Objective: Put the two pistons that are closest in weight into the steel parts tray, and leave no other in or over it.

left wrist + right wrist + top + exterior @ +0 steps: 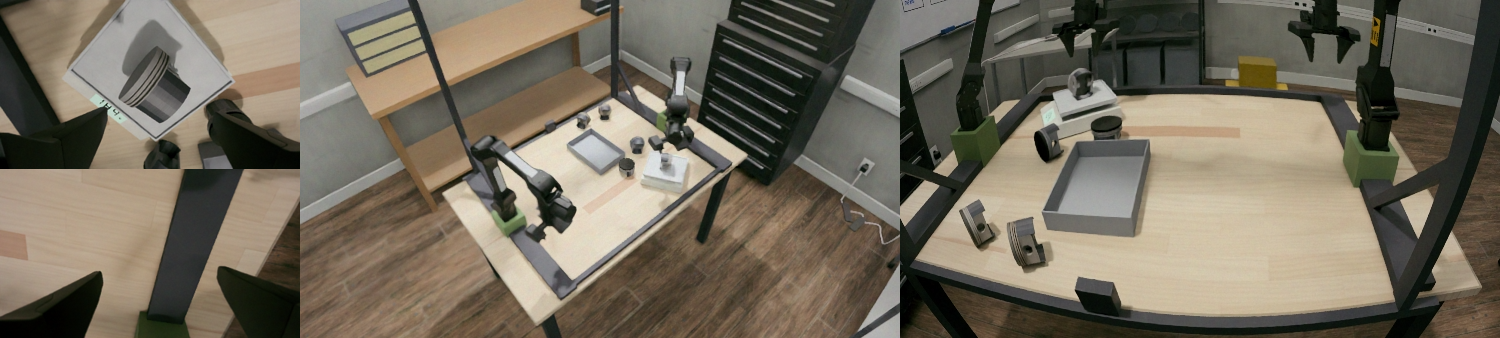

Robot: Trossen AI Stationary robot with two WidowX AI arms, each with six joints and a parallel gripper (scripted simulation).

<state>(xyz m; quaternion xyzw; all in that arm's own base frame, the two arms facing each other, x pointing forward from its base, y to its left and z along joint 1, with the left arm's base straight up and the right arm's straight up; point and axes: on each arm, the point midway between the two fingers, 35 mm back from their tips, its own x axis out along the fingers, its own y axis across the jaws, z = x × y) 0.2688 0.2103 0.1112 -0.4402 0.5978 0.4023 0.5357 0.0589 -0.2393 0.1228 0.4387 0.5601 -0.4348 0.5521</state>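
Observation:
My left hand is 15 cm above the grey pan, 1 cm to the right of it and 1 cm past it. From my left hand the other things lie so: white scale (17 cm below, 2 cm to the left, 2 cm behind); steel parts tray (32 cm behind, 19 cm below, 14 cm to the right).

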